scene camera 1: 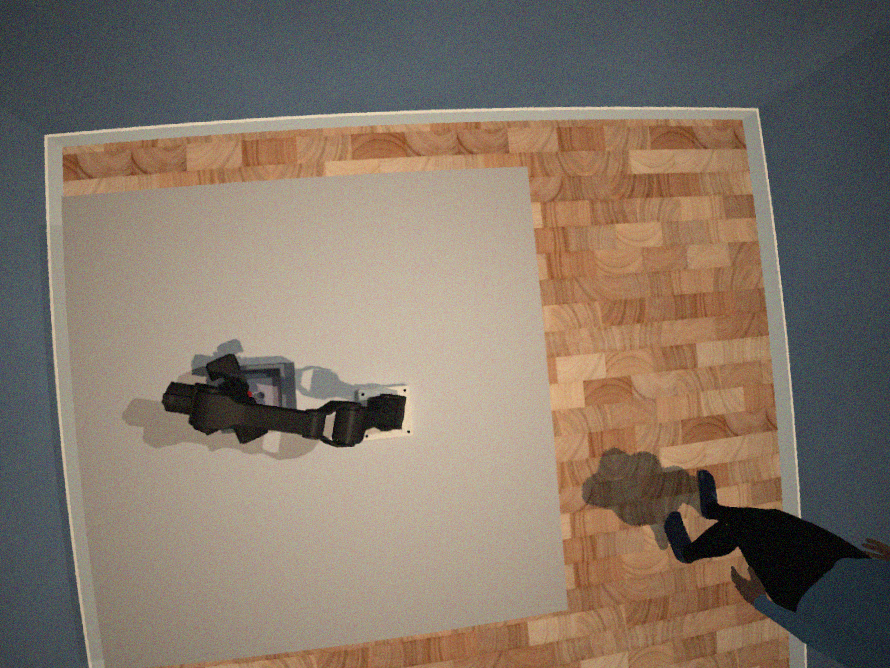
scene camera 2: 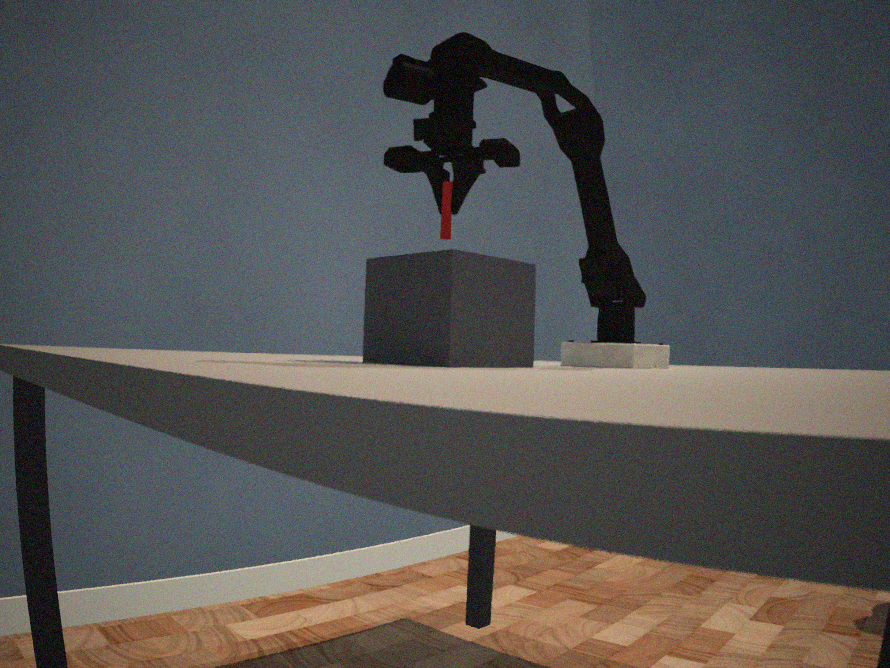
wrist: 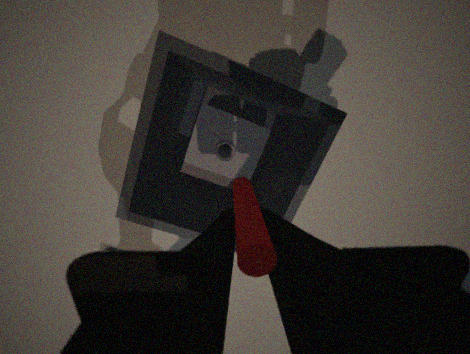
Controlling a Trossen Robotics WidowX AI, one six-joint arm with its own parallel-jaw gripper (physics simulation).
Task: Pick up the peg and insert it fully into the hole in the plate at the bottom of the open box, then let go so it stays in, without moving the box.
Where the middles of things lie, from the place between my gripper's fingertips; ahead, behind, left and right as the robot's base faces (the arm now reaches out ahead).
Now: the grey box (wrist: 182,76) 13 cm below my hand and 2 cm to the left of it. Also, from my hand: red peg (wrist: 256,257): 1 cm ahead, 1 cm above; then pale plate (scene camera 1: 270,386): 17 cm below, 2 cm to the left.
